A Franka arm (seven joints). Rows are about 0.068 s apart.
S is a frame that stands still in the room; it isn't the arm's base.
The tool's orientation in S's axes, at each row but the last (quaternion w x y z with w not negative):
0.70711 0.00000 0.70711 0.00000
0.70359 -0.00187 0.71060 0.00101
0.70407 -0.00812 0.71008 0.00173
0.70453 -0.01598 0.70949 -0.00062
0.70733 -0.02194 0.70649 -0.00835
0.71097 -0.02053 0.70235 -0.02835
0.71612 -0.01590 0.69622 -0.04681
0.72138 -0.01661 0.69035 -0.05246
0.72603 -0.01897 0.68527 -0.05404
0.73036 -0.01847 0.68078 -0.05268
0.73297 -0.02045 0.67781 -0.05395
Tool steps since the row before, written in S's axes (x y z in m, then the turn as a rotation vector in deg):
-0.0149 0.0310 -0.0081 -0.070 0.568 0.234
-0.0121 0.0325 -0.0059 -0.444 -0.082 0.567
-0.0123 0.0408 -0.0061 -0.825 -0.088 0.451
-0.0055 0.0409 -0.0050 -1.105 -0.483 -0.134
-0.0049 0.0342 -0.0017 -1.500 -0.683 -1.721
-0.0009 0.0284 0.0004 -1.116 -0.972 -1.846
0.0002 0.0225 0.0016 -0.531 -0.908 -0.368
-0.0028 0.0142 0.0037 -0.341 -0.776 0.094
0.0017 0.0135 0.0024 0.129 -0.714 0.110
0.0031 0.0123 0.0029 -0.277 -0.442 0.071
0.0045 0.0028 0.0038 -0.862 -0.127 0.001
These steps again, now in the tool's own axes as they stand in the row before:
0.0081 0.0310 -0.0149 -0.234 0.568 -0.070
0.0060 0.0326 -0.0119 -0.562 -0.081 -0.450
0.0058 0.0410 -0.0117 -0.443 -0.081 -0.830
0.0041 0.0411 -0.0046 0.153 -0.456 -1.114
0.0002 0.0343 -0.0042 1.746 -0.580 -1.514
-0.0024 0.0283 -0.0012 1.895 -0.855 -1.129
-0.0036 0.0223 -0.0007 0.433 -0.895 -0.503
-0.0052 0.0136 -0.0033 -0.031 -0.798 -0.298
-0.0037 0.0133 0.0012 -0.028 -0.714 0.168
-0.0039 0.0121 0.0027 -0.044 -0.461 -0.251
-0.0037 0.0026 0.0047 -0.052 -0.171 -0.853

